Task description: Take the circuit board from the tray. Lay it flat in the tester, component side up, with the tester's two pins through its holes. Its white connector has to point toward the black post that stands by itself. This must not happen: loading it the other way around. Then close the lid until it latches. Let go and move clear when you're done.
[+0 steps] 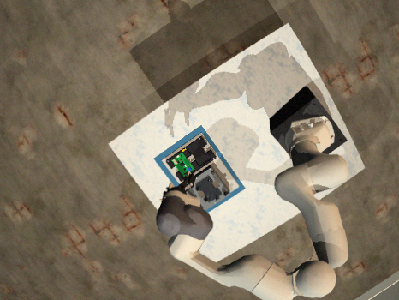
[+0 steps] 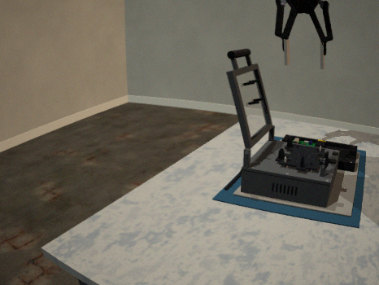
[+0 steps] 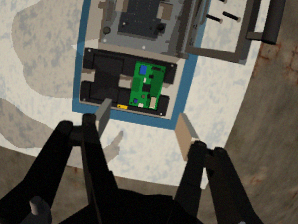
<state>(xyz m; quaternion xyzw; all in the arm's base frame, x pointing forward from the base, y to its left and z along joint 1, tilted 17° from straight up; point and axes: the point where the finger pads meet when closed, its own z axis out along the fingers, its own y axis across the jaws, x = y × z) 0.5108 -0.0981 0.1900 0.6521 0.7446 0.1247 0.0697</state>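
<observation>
The green circuit board is 24 cm below my hand and 1 cm to the right of it. Round my hand: tester nest 19 cm below, 16 cm to the left, 6 cm behind; then tester lid 18 cm to the left, 8 cm below, 6 cm ahead.
</observation>
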